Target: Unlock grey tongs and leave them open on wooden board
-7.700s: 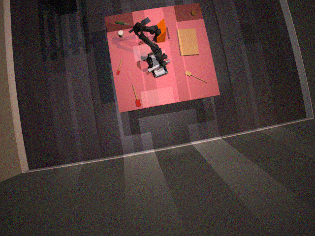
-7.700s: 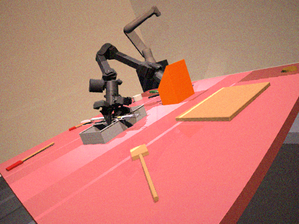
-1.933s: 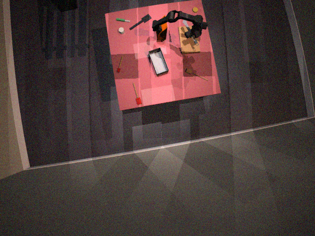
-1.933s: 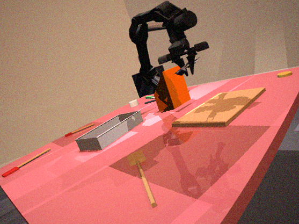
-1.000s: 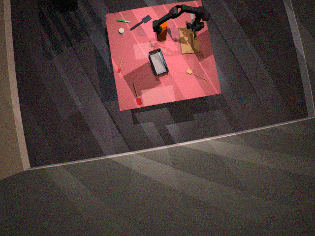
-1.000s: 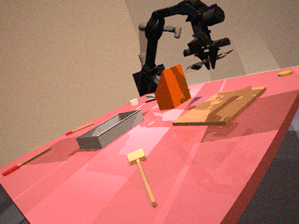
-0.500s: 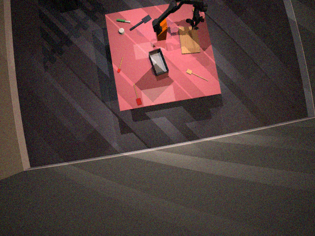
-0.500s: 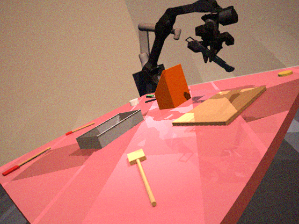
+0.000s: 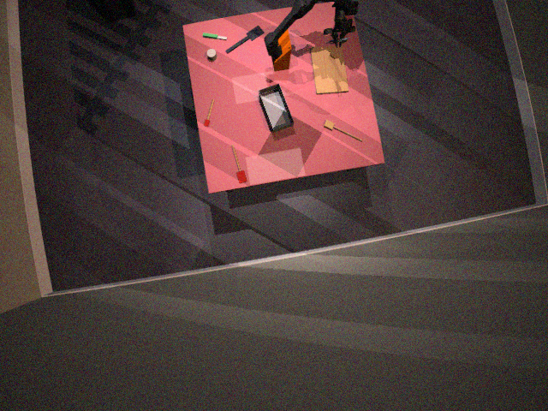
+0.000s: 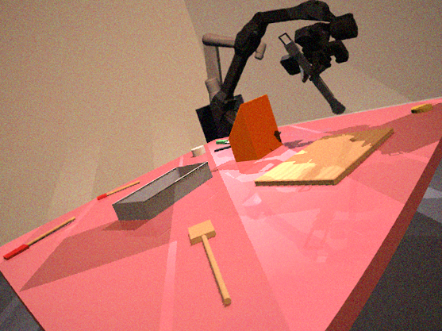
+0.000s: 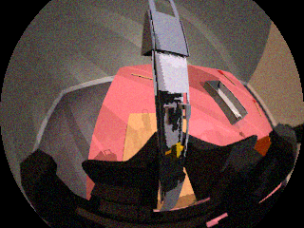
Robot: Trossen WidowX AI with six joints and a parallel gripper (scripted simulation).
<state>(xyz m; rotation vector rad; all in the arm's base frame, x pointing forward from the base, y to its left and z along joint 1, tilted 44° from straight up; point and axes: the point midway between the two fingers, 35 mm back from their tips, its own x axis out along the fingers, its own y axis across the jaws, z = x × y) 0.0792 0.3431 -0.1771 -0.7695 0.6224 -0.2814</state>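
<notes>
My gripper tip is now 210 mm above the wooden board. The rest, counted from my gripper tip: black spatula (560 mm to the right, 350 mm behind, 210 mm below); then grey roasting tin (450 mm to the right, 230 mm ahead, 190 mm below); then white cylinder (830 mm to the right, 260 mm behind, 200 mm below).
</notes>
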